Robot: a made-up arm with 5 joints.
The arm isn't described. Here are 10 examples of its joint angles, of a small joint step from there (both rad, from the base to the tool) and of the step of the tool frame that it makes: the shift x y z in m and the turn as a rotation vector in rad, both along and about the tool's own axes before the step.
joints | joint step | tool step
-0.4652 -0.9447 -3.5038 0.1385 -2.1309 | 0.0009 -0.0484 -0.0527 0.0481 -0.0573 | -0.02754 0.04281 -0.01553 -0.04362 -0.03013 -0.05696
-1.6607 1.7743 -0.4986 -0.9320 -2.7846 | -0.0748 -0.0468 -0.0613 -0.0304 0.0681 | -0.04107 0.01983 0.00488 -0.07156 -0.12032 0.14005
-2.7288 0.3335 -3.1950 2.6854 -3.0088 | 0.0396 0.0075 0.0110 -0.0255 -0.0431 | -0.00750 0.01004 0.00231 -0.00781 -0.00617 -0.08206
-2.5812 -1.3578 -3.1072 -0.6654 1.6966 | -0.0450 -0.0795 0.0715 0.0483 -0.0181 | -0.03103 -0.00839 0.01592 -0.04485 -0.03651 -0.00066
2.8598 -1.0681 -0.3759 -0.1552 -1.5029 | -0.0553 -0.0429 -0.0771 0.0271 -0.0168 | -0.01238 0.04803 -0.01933 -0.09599 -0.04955 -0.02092
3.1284 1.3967 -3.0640 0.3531 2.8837 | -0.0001 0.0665 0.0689 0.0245 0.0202 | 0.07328 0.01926 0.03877 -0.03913 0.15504 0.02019
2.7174 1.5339 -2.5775 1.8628 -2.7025 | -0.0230 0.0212 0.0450 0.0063 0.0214 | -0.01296 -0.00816 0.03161 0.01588 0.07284 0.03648
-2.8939 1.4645 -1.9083 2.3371 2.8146 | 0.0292 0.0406 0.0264 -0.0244 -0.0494 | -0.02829 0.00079 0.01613 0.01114 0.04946 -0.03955
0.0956 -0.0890 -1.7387 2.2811 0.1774 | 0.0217 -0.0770 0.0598 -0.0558 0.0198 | -0.01644 -0.00543 -0.00255 0.00496 0.07336 -0.00005
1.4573 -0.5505 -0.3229 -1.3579 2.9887 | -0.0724 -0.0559 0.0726 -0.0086 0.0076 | 0.00276 -0.02019 -0.01807 0.05551 0.01653 -0.03659
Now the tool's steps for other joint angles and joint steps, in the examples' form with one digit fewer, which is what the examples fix.
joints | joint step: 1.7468 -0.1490 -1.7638 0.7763 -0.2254 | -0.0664 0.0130 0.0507 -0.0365 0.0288
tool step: -0.0224 0.0265 0.0241 -0.0528 -0.0391 0.0575
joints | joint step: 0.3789 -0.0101 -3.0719 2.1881 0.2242 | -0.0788 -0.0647 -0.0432 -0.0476 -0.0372
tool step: -0.0263 0.0085 -0.0508 -0.0320 0.1654 0.0074
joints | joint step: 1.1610 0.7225 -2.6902 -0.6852 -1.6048 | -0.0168 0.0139 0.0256 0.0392 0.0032
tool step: -0.0075 -0.0239 -0.0033 0.0789 -0.0059 -0.0113
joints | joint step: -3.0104 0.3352 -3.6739 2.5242 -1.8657 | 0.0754 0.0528 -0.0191 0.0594 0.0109
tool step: 0.0044 0.0075 0.0227 0.0742 0.0768 -0.0434
